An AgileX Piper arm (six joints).
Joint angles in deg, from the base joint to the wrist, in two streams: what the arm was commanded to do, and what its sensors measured. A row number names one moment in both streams.
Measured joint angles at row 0:
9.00 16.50 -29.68 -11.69 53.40 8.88
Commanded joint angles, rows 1 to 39:
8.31 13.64 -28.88 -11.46 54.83 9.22
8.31 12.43 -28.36 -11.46 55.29 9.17
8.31 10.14 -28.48 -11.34 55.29 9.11
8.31 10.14 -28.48 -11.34 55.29 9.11
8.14 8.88 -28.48 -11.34 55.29 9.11
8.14 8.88 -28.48 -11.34 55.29 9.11
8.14 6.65 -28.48 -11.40 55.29 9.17
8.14 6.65 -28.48 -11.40 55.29 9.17
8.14 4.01 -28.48 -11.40 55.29 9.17
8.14 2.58 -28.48 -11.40 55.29 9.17
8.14 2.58 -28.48 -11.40 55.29 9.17
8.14 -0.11 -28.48 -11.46 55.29 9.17
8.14 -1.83 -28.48 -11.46 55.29 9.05
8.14 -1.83 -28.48 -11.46 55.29 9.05
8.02 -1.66 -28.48 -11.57 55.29 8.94
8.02 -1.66 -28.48 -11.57 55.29 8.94
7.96 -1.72 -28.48 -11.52 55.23 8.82
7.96 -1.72 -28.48 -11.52 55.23 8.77
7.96 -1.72 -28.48 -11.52 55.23 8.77
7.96 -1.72 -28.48 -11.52 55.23 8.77
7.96 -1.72 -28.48 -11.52 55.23 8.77
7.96 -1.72 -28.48 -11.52 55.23 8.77
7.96 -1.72 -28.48 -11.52 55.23 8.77
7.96 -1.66 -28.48 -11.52 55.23 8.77
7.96 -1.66 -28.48 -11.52 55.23 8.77
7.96 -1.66 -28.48 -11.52 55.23 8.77
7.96 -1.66 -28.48 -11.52 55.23 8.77
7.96 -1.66 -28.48 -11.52 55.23 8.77
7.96 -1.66 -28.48 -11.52 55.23 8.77
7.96 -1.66 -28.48 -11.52 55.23 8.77
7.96 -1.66 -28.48 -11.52 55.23 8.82
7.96 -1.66 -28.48 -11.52 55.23 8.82
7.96 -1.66 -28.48 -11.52 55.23 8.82
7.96 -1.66 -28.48 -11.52 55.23 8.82
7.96 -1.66 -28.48 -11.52 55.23 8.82
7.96 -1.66 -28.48 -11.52 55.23 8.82
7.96 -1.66 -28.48 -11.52 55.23 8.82
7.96 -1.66 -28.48 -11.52 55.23 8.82
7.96 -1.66 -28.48 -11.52 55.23 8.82
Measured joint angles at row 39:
8.31 -0.23 -28.42 -11.40 55.58 8.94
